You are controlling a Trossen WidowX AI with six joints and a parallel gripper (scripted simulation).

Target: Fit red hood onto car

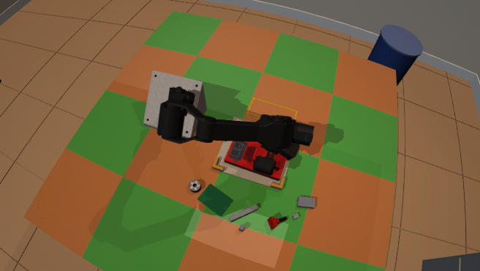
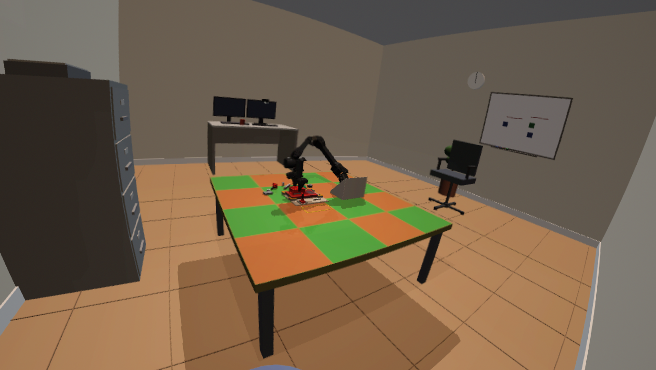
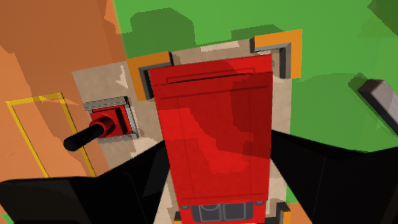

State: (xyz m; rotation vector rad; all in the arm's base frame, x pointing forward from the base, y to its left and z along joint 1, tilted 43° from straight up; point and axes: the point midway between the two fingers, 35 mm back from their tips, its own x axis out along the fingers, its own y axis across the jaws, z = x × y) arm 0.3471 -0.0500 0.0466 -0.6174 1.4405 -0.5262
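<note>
My gripper tip is now 1 cm below the red hood. The rest, counted from my gripper tip: grey engine block: 3 cm below; then grey bar: 20 cm to the right, 4 cm below, 1 cm behind; then dark green plate: 19 cm to the right, 11 cm behind, 5 cm below.
</note>
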